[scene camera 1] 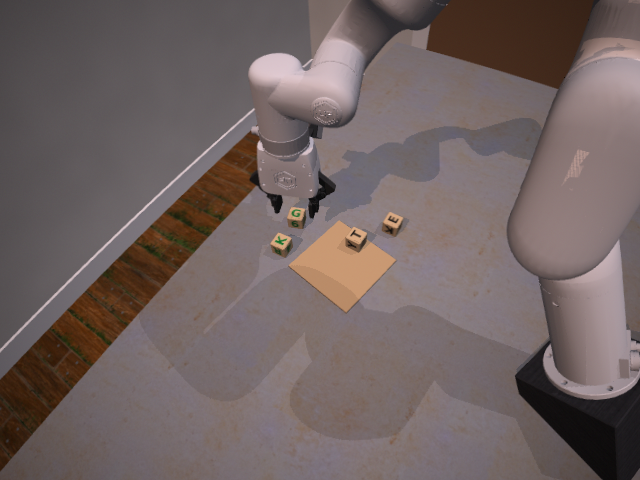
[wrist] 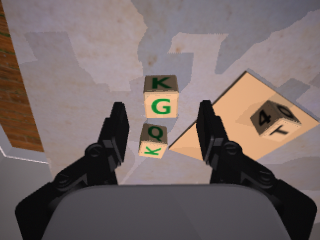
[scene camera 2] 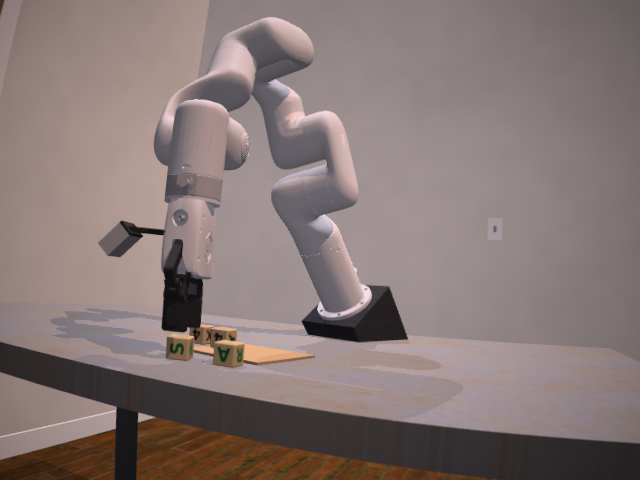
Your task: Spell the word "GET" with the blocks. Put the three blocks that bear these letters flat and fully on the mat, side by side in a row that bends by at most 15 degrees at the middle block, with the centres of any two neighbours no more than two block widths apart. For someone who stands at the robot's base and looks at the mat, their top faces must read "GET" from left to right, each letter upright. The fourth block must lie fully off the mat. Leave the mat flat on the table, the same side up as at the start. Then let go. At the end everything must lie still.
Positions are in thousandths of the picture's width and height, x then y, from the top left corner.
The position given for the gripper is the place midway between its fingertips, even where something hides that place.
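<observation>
There's a T block (wrist: 855, 506) and also a G block (wrist: 505, 394). You'd find a mat (scene camera 1: 535, 574) as well, and scene camera 2 has the mat (scene camera 2: 401, 741) too. As for the gripper (scene camera 2: 284, 686), it's in view, and the wrist view also shows the gripper (wrist: 508, 473).
</observation>
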